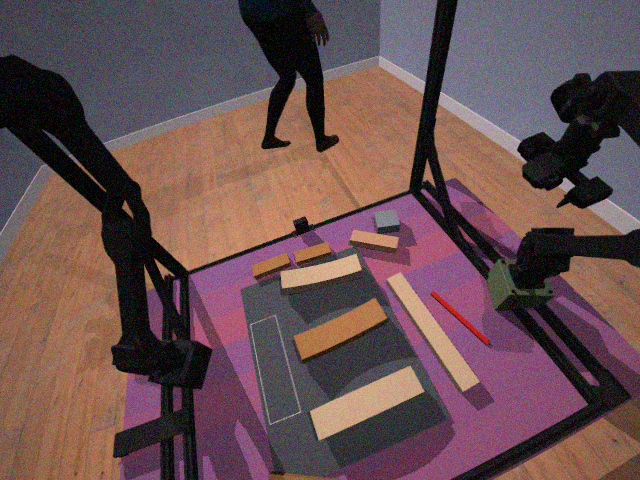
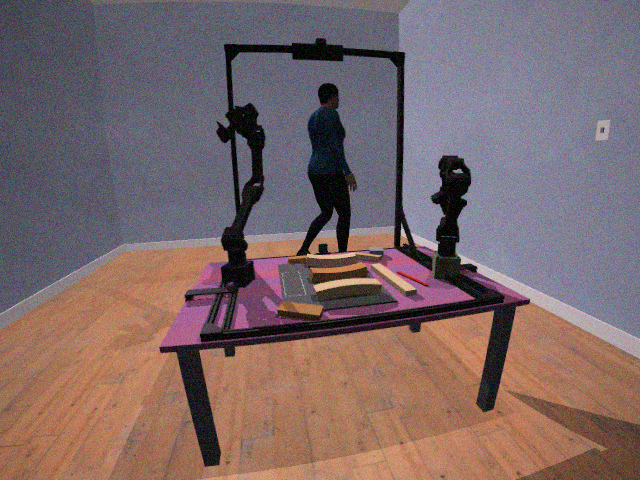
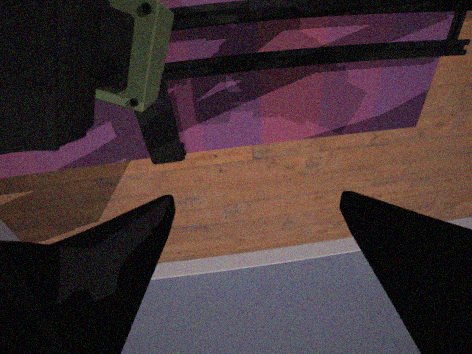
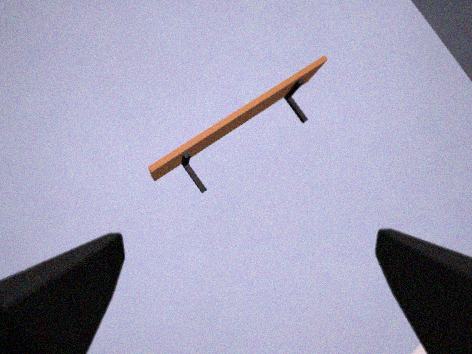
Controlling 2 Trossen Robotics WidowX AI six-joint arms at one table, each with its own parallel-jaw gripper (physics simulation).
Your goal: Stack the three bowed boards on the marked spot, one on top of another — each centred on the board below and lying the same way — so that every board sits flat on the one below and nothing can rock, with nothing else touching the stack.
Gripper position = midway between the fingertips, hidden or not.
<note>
My left gripper (image 1: 543, 192) is open and holds nothing. My right gripper (image 2: 226, 114) is open, holding nothing. A long pale plank (image 1: 456, 367) rests on the table.
My left gripper is seen too in image 3 (image 3: 257, 201). My right gripper shows as well in image 4 (image 4: 250, 243). Image 3 misses the long pale plank: it is out of frame. Image 4 does not show the long pale plank: it is out of frame.
</note>
